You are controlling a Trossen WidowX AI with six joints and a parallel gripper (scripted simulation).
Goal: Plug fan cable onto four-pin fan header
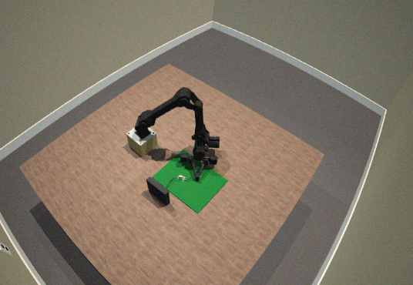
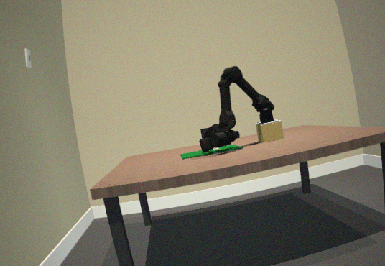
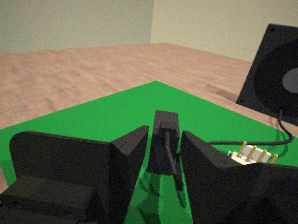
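The dark plug is 1 cm below my gripper tip. Also, from my gripper tip: white four-pin header: 6 cm to the right, 5 cm behind, 4 cm below; then green board: 5 cm below, 3 cm to the right, 2 cm behind; then black fan: 21 cm to the right, 6 cm behind, 2 cm above.
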